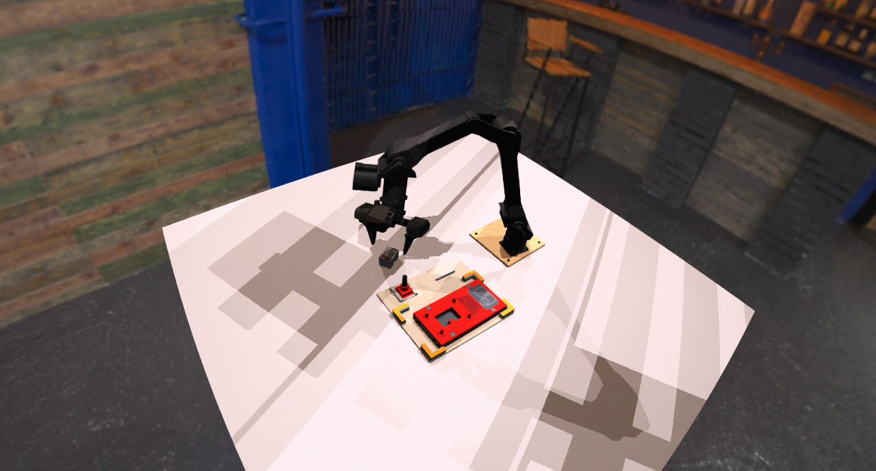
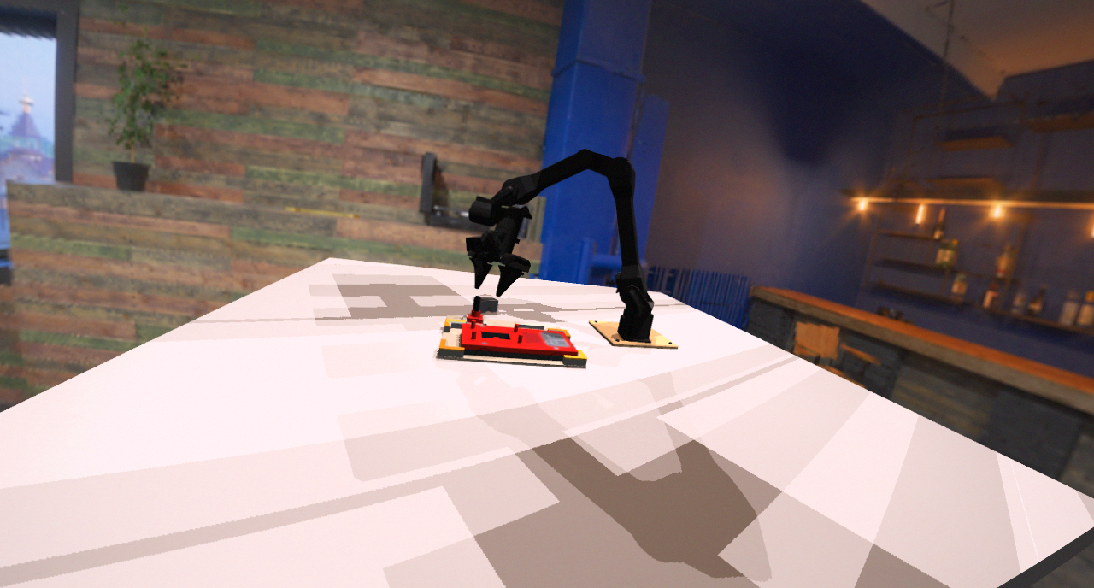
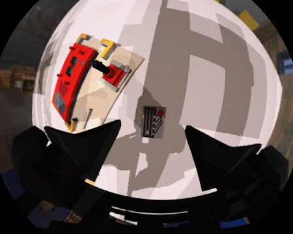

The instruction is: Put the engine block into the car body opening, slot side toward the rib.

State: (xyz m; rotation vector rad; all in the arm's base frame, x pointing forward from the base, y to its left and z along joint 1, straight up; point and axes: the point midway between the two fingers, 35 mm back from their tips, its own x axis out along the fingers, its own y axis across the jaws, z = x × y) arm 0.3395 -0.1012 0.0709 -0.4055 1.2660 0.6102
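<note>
My gripper tip is 3 cm above the grey finned engine block. From my gripper tip the other things lie so: black upright peg: 1 cm ahead, 12 cm to the left, 1 cm below.
</note>
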